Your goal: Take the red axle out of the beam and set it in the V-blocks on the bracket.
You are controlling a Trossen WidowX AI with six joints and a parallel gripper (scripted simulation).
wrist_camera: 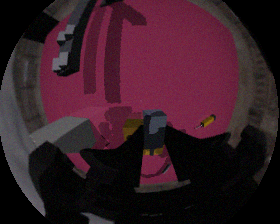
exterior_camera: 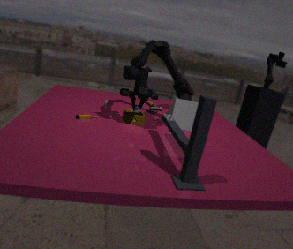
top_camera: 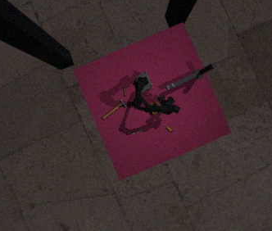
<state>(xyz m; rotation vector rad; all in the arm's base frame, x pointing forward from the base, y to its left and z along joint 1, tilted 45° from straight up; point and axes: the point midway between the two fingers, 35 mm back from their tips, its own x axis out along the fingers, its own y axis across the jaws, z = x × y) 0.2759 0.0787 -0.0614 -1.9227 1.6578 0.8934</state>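
Now: the yellow block 8 cm to the right of my gripper tip and 6 cm below it. Also, from my gripper tip: black tool: 25 cm ahead, 8 cm below, 1 cm to the right; then upright peg: 2 cm to the right, 1 cm above.
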